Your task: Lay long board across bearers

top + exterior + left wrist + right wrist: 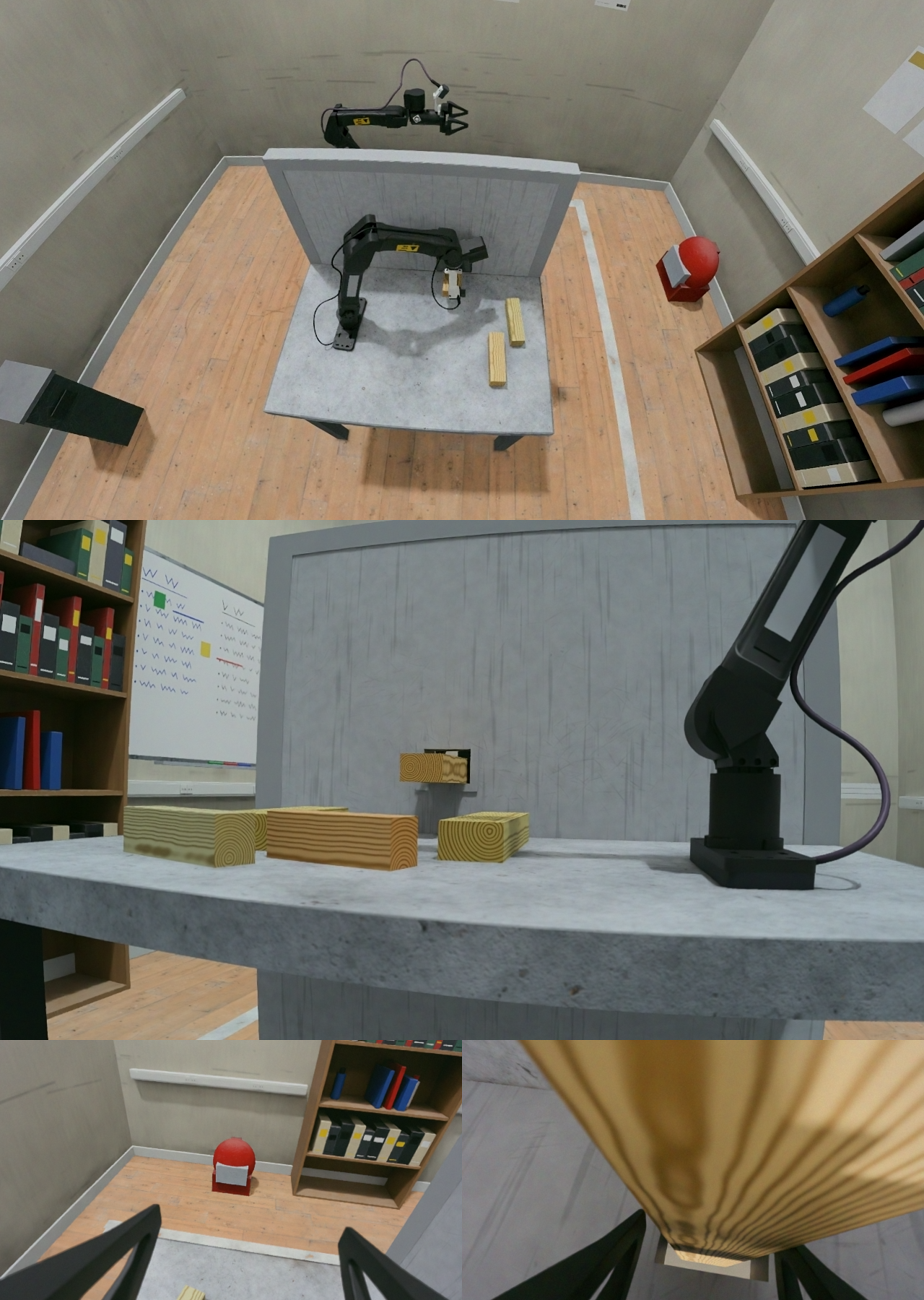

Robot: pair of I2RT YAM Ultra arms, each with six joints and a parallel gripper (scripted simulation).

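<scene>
Right now my right hand is 50 mm to the right of the long board and 20 mm above it.
</scene>
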